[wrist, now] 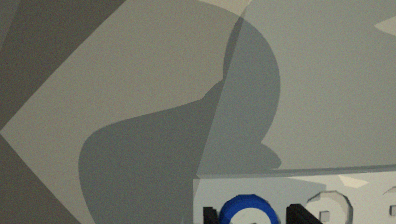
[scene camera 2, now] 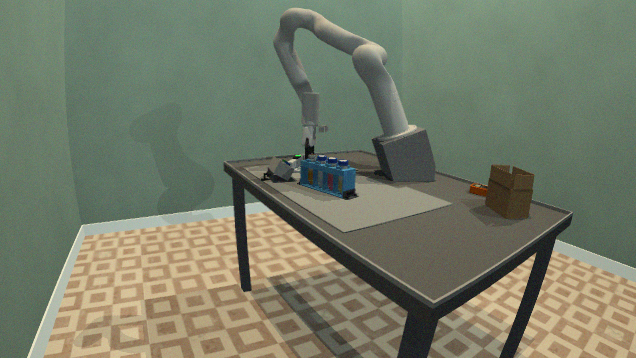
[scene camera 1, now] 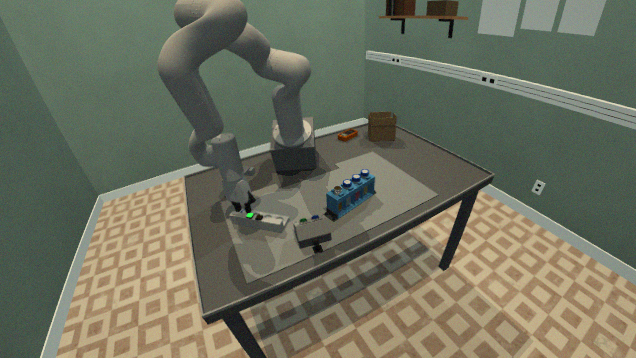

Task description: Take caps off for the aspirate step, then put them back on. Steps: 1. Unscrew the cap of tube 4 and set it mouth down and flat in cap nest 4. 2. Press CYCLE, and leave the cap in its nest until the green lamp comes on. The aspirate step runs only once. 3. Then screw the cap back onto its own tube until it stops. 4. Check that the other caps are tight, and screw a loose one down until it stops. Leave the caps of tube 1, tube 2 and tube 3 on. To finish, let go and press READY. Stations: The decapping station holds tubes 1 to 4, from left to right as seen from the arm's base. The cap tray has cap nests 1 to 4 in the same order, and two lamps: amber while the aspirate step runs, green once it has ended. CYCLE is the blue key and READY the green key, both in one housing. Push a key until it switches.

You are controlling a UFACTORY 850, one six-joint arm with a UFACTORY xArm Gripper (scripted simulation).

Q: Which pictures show the cardboard box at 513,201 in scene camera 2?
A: Scene camera 2 and scene camera 1 only.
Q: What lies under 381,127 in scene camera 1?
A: A cardboard box.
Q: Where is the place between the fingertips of the gripper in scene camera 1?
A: At 244,212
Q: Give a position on a grey key housing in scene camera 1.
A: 313,231
